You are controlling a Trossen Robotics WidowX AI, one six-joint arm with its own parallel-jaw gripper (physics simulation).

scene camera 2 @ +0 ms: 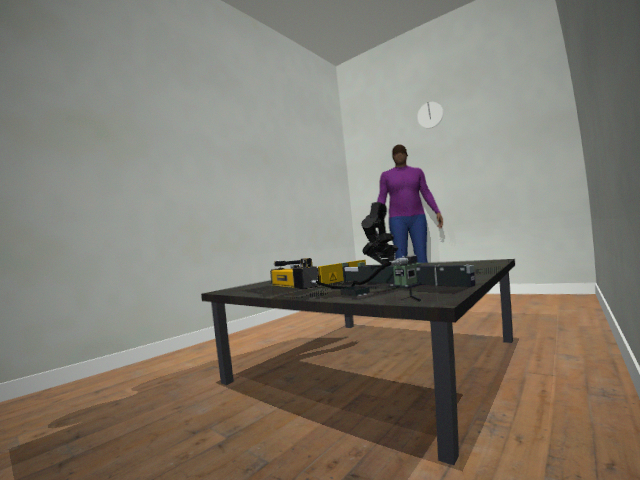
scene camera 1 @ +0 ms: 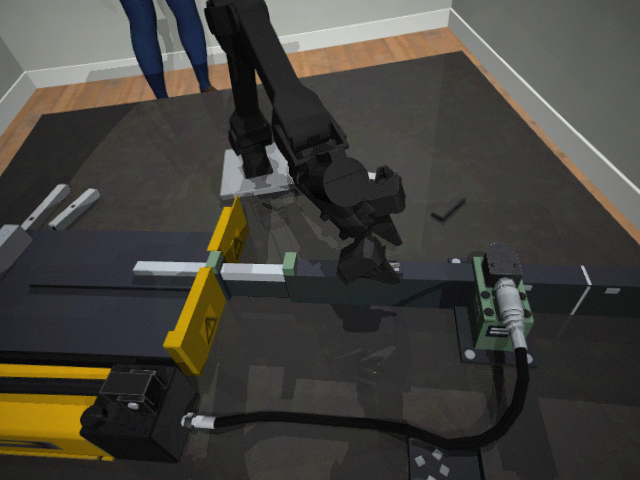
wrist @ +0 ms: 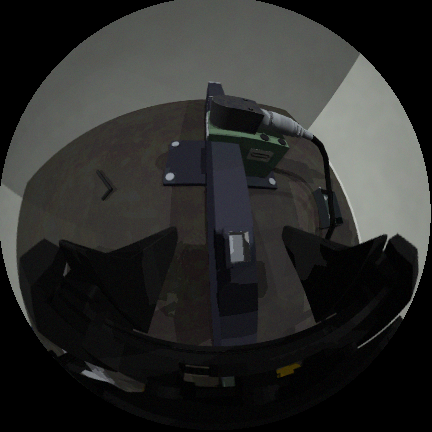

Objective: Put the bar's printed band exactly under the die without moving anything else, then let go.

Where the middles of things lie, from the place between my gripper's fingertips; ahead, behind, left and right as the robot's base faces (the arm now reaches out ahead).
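My hand's sitting 20 mm below the connector (scene camera 1: 507, 296), 110 mm short of it and 100 mm to the right of it. Going by their middles, the connector is the nearest to my hand of the things named here. As for the yellow and black unit (scene camera 1: 132, 411), that's 20 mm below my hand, 40 mm ahead of it and 510 mm to the right.
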